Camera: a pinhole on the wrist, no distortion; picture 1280 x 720 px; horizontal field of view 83.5 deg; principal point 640.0 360.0 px. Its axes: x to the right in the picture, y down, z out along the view. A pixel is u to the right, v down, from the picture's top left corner.
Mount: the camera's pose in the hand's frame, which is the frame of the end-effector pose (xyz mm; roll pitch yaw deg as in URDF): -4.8 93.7 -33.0 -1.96 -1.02 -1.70
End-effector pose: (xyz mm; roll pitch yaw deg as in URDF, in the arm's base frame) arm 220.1 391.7 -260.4 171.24 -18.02 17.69
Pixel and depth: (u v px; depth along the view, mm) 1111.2 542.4 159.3
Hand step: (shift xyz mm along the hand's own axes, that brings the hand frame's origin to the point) 98.4 136.6 126.7
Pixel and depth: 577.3 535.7 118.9
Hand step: -16.3 127.2 84.6
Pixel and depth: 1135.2 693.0 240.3
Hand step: 160.4 208.6 206.3
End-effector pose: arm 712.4 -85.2 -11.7 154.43 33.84 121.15
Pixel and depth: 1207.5 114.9 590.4
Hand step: 446.2 -101.3 572.2
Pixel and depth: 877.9 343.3 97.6
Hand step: 25.9 93.9 65.2
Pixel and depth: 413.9 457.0 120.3
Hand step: -44.2 115.3 86.0
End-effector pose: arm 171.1 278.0 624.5 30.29 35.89 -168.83
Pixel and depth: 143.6 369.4 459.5
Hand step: -330.2 125.1 420.3
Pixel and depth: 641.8 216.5 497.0
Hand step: -14.9 11.6 467.1
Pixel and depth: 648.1 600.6 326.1
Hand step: -3.3 214.2 289.2
